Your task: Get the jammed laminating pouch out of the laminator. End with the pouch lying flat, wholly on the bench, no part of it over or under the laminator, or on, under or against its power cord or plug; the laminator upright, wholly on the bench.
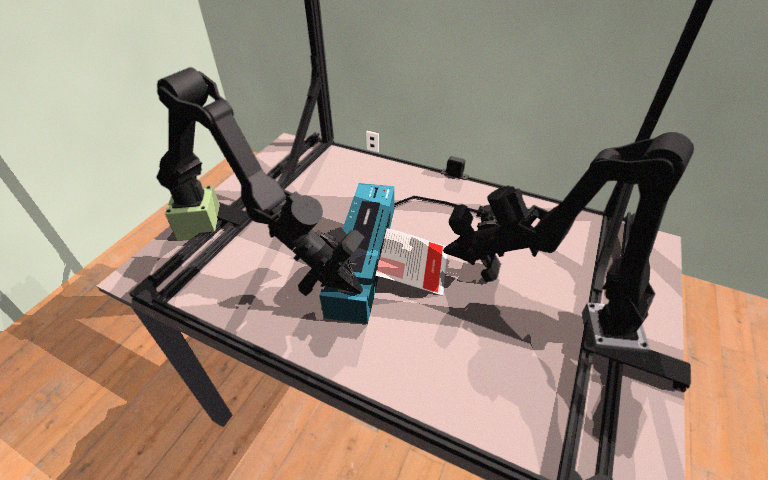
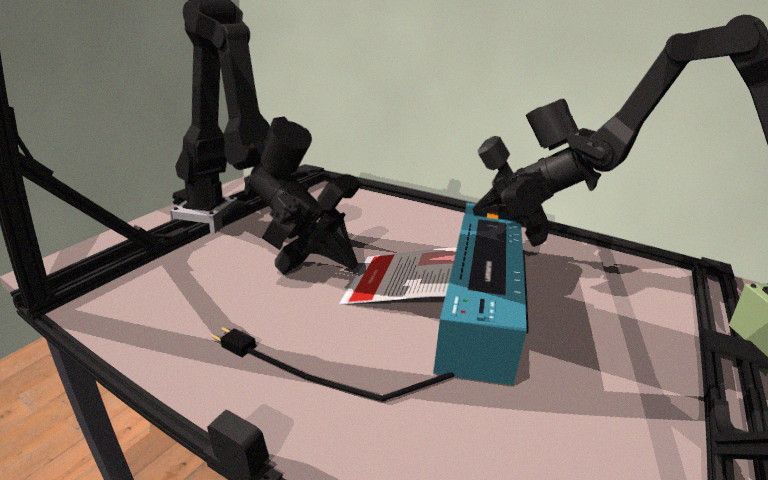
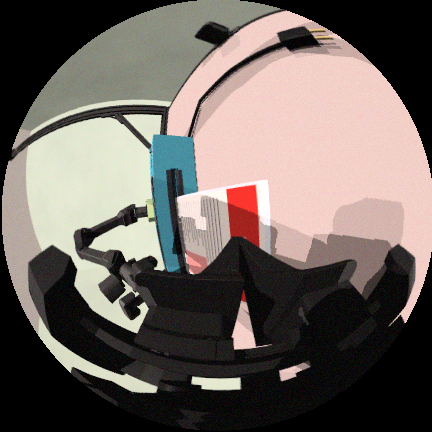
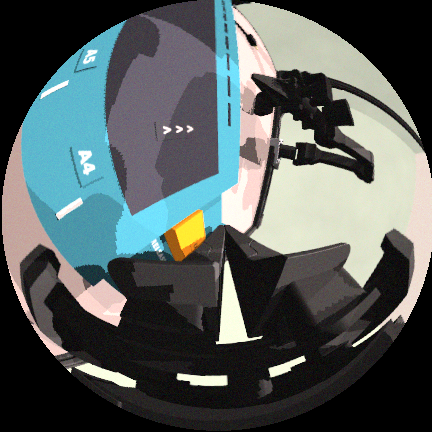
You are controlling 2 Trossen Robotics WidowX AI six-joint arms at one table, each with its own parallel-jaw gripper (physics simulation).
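Observation:
The teal laminator (image 1: 345,306) (image 2: 481,350) (image 3: 172,155) (image 4: 60,150) stands upright on the bench. The pouch (image 1: 403,261) (image 2: 408,277) (image 3: 242,210), white with a red band, sticks out of its slot side and slopes down toward the bench; its inner end is hidden inside. My left gripper (image 1: 447,250) (image 2: 355,267) (image 3: 236,241) is shut and empty, with its tips close to the pouch's red outer end. My right gripper (image 1: 357,289) (image 2: 476,210) (image 4: 223,229) is shut and empty at the laminator's end, beside the orange release button (image 2: 492,216) (image 4: 187,236). Contact cannot be told.
The black power cord (image 1: 415,197) (image 2: 383,397) (image 3: 200,101) runs from the laminator's other end to its plug (image 2: 237,342) (image 3: 298,38), which lies on the bench. A small black block (image 1: 455,166) (image 2: 237,442) (image 3: 212,32) sits at the bench's edge frame.

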